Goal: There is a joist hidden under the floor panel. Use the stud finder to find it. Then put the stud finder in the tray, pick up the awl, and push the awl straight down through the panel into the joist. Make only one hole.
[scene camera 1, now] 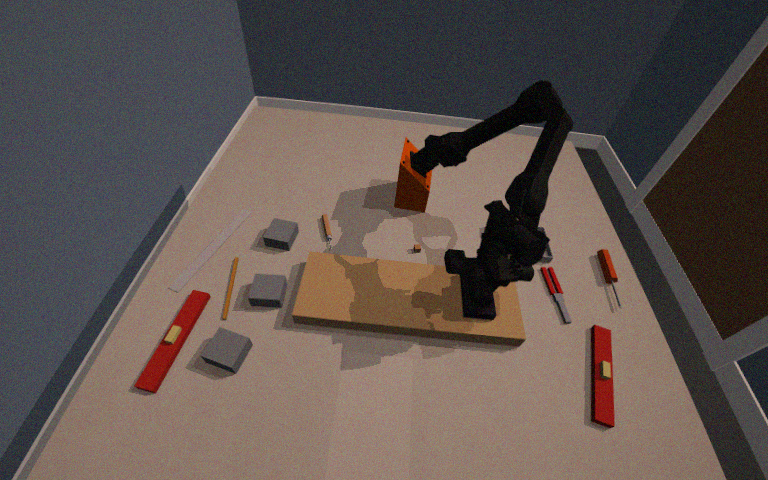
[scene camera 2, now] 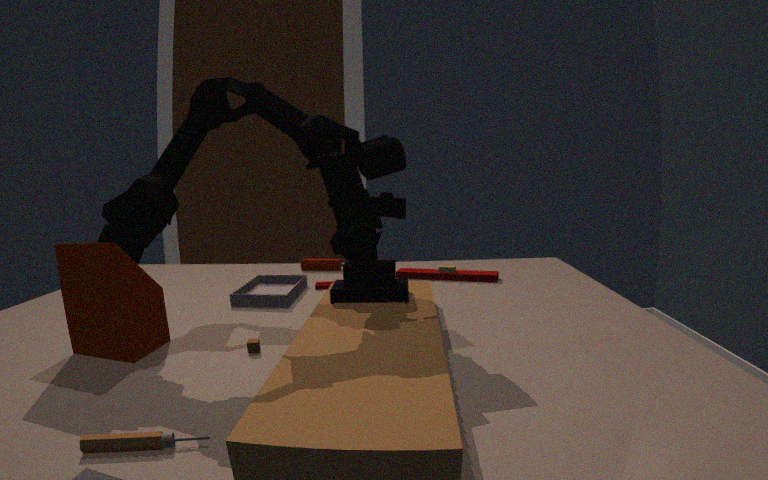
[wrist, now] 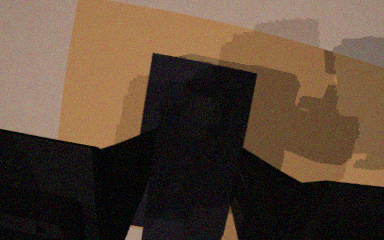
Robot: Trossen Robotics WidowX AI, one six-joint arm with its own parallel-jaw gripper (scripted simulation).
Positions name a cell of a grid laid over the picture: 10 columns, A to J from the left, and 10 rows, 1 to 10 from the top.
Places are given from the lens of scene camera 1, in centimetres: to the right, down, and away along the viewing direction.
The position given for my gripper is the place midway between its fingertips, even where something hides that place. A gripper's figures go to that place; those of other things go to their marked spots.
my gripper (scene camera 1: G7): 22, 12, 80
dark stud finder (scene camera 1: G7): 22, 14, 77
red level (scene camera 1: B8): -46, 28, 66
red level (scene camera 1: H9): 46, 34, 70
